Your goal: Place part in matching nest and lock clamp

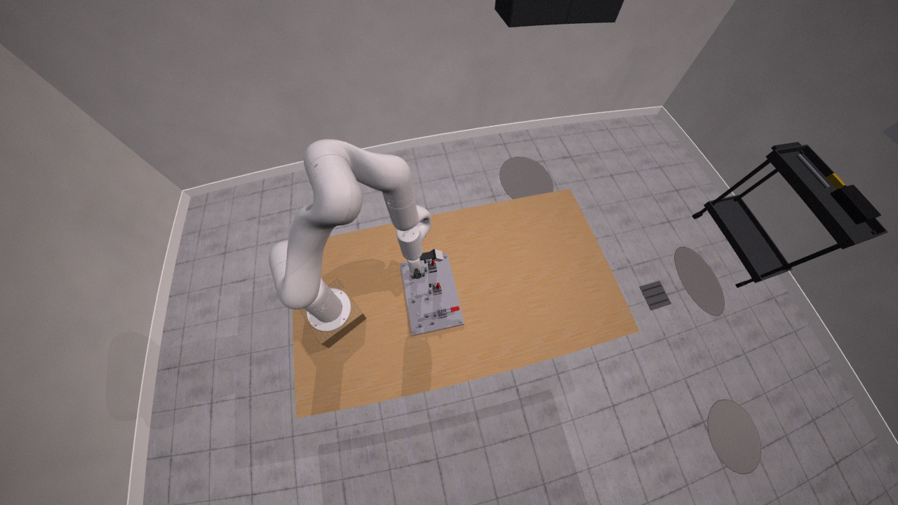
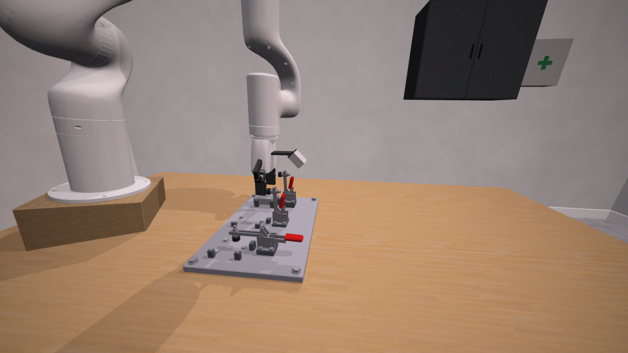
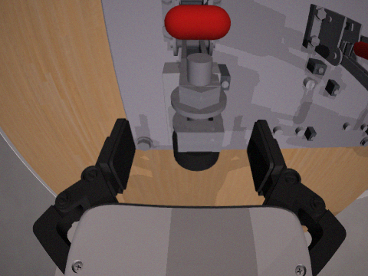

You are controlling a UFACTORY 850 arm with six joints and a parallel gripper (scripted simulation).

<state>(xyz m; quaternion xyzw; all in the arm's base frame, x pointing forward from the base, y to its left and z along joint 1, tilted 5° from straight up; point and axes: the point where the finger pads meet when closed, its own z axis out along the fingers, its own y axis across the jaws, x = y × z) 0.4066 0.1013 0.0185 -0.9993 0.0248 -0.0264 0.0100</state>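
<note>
My hand is 40 mm above the grey block part. Also, from my hand: grey fixture plate (40 mm ahead, 110 mm to the right, 70 mm below); then clamp (60 mm ahead, 220 mm to the right, 30 mm below).
</note>
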